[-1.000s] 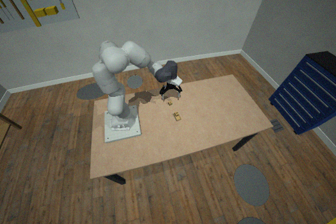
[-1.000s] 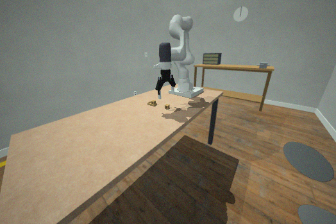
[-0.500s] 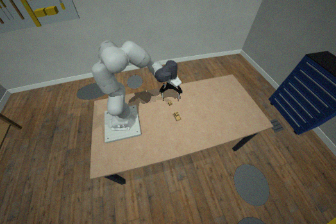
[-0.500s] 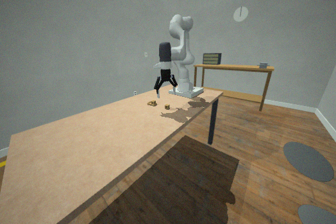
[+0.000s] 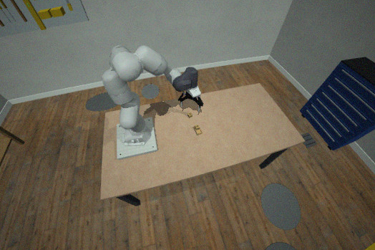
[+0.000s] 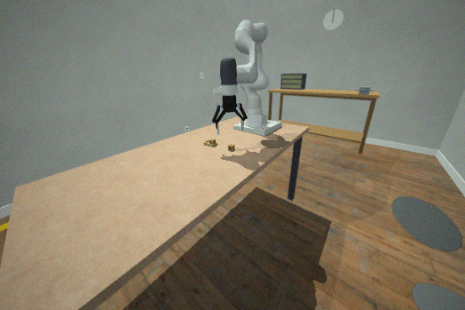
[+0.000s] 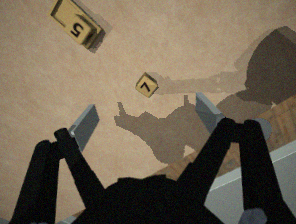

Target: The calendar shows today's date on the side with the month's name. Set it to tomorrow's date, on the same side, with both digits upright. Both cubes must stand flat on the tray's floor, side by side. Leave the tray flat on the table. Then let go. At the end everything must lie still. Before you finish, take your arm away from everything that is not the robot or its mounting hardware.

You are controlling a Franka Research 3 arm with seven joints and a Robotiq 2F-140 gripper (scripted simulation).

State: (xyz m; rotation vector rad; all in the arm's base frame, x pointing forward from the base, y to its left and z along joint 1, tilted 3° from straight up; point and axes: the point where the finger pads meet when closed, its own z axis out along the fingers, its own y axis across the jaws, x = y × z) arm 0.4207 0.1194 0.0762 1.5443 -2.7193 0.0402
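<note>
The wooden digit cube is 10 cm below my hand. The rest, counted from my hand: wooden tray 2 cm ahead, 16 cm to the right, 11 cm below.
</note>
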